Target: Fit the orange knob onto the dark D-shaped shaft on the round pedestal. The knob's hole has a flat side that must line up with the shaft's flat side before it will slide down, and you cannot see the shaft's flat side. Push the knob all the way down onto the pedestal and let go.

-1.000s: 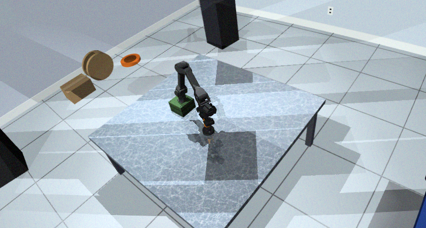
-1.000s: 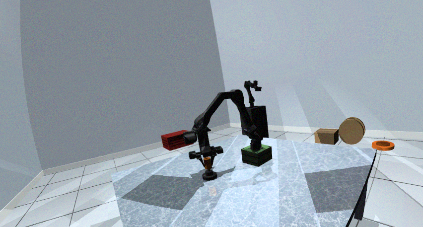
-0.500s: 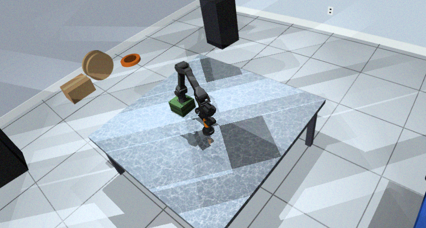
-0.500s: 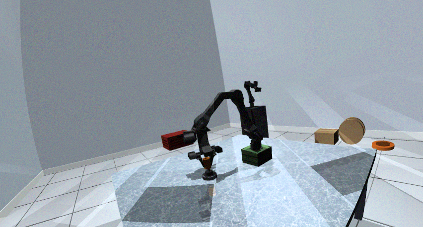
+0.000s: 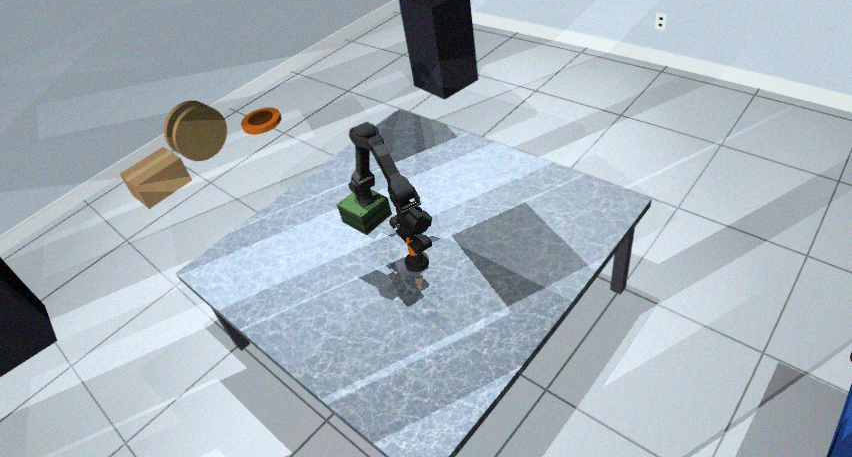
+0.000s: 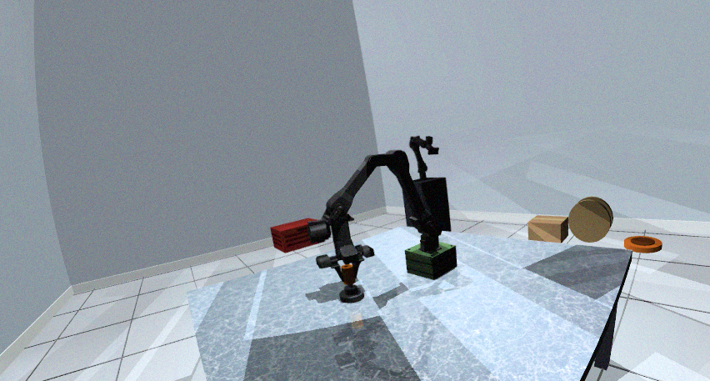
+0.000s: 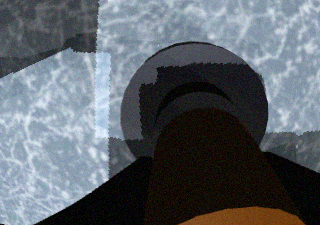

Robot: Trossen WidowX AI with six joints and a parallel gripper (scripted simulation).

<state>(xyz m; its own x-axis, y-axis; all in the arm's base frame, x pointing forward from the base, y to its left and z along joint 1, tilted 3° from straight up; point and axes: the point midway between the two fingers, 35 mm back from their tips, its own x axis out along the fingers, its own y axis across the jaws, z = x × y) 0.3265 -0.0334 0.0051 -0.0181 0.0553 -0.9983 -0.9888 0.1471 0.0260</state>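
Now: the orange knob 20 mm above my gripper tip. Round my gripper tip: round dark pedestal: 40 mm below.
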